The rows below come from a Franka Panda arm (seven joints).
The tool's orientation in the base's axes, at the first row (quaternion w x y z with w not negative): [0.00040 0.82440 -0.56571 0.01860]
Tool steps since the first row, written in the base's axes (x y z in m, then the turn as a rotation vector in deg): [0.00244 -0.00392 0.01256 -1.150 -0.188 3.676]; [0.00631 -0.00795 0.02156 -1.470 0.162 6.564]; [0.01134 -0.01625 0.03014 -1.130 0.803 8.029]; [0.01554 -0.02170 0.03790 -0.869 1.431 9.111]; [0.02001 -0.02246 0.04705 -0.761 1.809 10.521]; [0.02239 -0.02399 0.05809 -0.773 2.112 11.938]
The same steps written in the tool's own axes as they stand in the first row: [0.00492 -0.00112 -0.01239 -0.123 1.065 -3.704]; [0.01035 -0.00346 -0.02118 -0.475 1.179 -6.607]; [0.02017 -0.00534 -0.02942 -0.905 0.601 -8.075]; [0.02700 -0.00746 -0.03693 -1.363 0.110 -9.162]; [0.02960 -0.01154 -0.04593 -1.633 -0.156 -10.576]; [0.03223 -0.01343 -0.05685 -1.876 -0.283 -11.999]
